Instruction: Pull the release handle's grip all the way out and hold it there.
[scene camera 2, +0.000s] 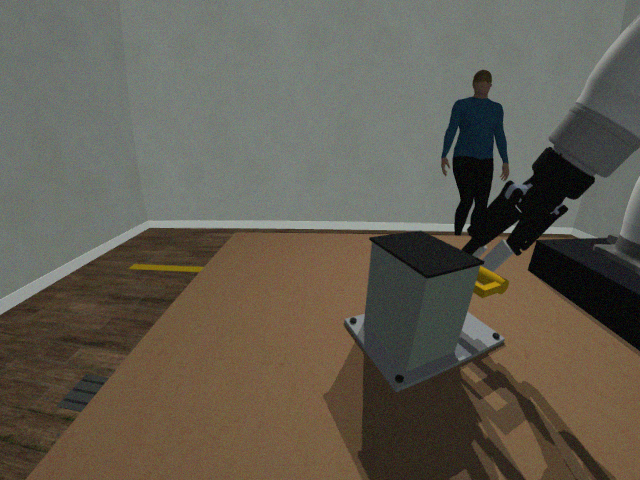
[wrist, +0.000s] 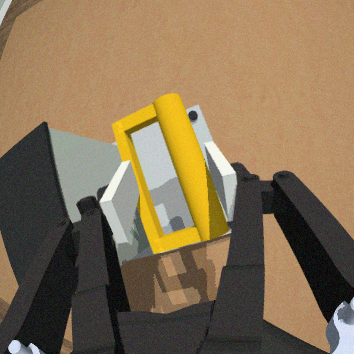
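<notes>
The release handle's yellow grip (scene camera 2: 498, 285) (wrist: 182, 160) is a rectangular loop with a thick round outer bar. It stands out from the side of a grey-green box (scene camera 2: 395, 304) (wrist: 82, 162) with a black top. My gripper (scene camera 2: 488, 254) (wrist: 170, 167) comes down at a slant from the upper right and is shut on the grip. One pale pad lies along the loop's inner bar on the box side, the other along the outer round bar. In the wrist view the near pad hides the rod between grip and box. In the scene view the box hides part of the grip.
The box stands on a bolted light metal plate (scene camera 2: 478, 329) (wrist: 201, 131) on the brown table (scene camera 2: 248, 335) (wrist: 280, 75). The black robot base (scene camera 2: 578, 279) is at the right. A person (scene camera 2: 478, 129) in a blue top stands beyond the table, near the back wall.
</notes>
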